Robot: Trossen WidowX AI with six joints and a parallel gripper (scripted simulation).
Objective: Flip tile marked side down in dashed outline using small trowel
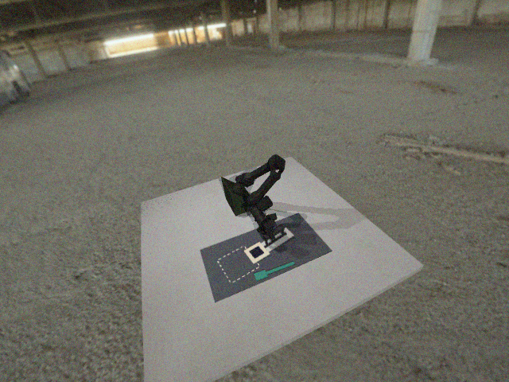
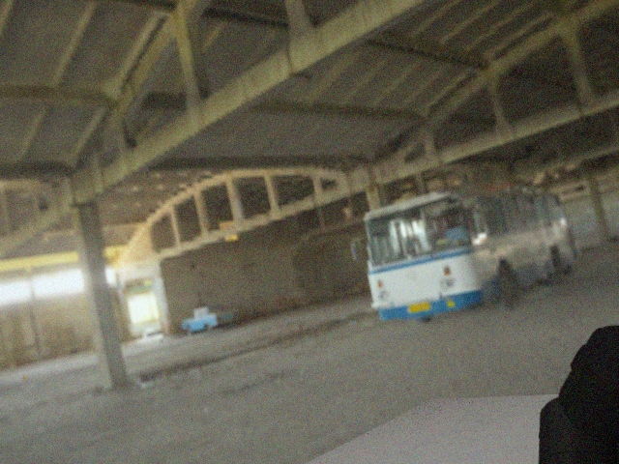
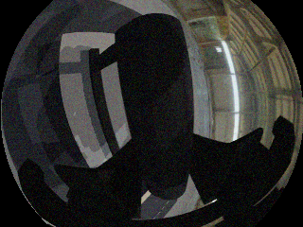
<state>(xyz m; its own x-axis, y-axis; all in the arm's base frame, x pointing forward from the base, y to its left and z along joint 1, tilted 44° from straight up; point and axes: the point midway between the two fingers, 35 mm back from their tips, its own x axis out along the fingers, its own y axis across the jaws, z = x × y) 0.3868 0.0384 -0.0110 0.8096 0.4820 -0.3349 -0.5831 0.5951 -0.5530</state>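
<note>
My gripper tip is now 80 mm above the dark mat, 60 mm to the left of it and 10 mm past it. Round my gripper tip: cream tile (100 mm to the right, 50 mm below, 20 mm behind); teal trowel (120 mm ahead, 100 mm to the right, 50 mm below).
</note>
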